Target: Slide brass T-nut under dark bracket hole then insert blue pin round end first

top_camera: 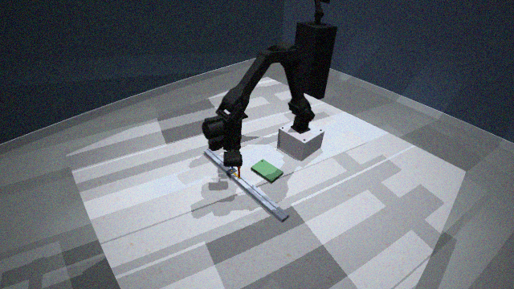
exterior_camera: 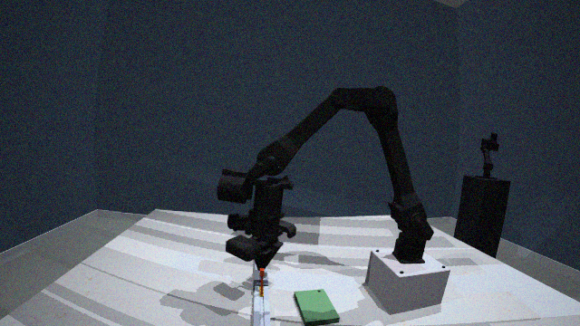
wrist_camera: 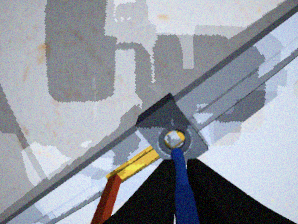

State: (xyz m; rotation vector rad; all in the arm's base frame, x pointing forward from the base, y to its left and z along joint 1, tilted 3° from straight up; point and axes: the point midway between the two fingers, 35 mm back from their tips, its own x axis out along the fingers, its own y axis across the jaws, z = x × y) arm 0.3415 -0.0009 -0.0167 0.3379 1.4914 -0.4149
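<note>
The brass T-nut is 2 cm to the left of my gripper tip and 1 cm below it. Also, from my gripper tip: blue pin right at my gripper tip; then green tray 13 cm behind, 5 cm below, 4 cm to the left; then aluminum rail 4 cm below, 2 cm to the left.
</note>
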